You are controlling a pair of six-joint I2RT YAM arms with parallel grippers.
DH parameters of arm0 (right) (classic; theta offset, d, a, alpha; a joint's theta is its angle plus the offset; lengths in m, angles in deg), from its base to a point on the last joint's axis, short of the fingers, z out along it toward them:
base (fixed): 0 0 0 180
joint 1: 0 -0.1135 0.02 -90
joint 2: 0 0 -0.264 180
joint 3: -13.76 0 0.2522 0
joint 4: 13.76 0 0.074 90
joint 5: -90 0 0 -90
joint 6: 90 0.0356 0 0
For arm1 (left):
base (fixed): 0 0 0 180
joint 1: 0 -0.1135 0.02 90
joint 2: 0 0 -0.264 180
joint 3: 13.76 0 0.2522 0
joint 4: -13.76 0 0.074 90
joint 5: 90 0 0 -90
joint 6: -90 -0.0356 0 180
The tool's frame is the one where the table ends.
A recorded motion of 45 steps. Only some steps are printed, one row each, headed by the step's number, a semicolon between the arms.
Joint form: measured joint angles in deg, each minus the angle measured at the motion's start. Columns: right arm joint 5, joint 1, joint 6, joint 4, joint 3, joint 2; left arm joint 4, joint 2, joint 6, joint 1, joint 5, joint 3.
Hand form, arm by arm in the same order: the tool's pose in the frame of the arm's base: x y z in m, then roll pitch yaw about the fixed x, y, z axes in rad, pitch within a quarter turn. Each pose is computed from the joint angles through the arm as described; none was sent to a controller.
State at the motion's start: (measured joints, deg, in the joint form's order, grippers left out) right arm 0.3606 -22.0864 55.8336 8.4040 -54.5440 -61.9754; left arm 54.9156 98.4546 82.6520 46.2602 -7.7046 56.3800
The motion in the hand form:
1: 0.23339 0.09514 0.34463 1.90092 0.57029 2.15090; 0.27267 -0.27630 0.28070 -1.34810 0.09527 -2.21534
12: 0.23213 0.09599 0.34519 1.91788 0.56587 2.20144; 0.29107 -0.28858 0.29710 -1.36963 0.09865 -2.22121
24: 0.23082 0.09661 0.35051 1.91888 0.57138 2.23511; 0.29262 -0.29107 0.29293 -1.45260 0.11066 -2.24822
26: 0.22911 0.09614 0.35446 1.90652 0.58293 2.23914; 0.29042 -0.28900 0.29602 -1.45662 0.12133 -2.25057
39: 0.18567 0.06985 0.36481 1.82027 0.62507 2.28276; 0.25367 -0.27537 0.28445 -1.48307 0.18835 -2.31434
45: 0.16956 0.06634 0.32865 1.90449 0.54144 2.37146; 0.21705 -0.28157 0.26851 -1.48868 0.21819 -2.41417
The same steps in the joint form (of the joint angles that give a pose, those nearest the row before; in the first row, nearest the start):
1: 0.28 0.00 -0.15 0.04 -0.04 0.00; -0.39 0.00 0.00 -0.17 -0.02 0.37
12: 2.62 0.04 -0.77 1.42 -0.53 0.02; -6.86 2.49 0.20 -0.92 0.92 8.06
24: 4.35 0.04 -1.62 2.69 -1.73 0.07; -12.81 2.36 0.28 -0.92 1.97 9.09
26: 4.83 0.06 -2.25 2.80 -2.14 0.46; -13.73 1.44 -0.28 -0.92 2.14 8.85
39: 13.51 3.94 -5.40 6.23 1.86 12.02; -12.33 -5.27 -3.85 1.49 3.52 -0.83
45: 16.55 3.98 -3.41 8.66 9.49 16.92; -8.72 -7.74 -5.46 6.45 4.35 -7.26

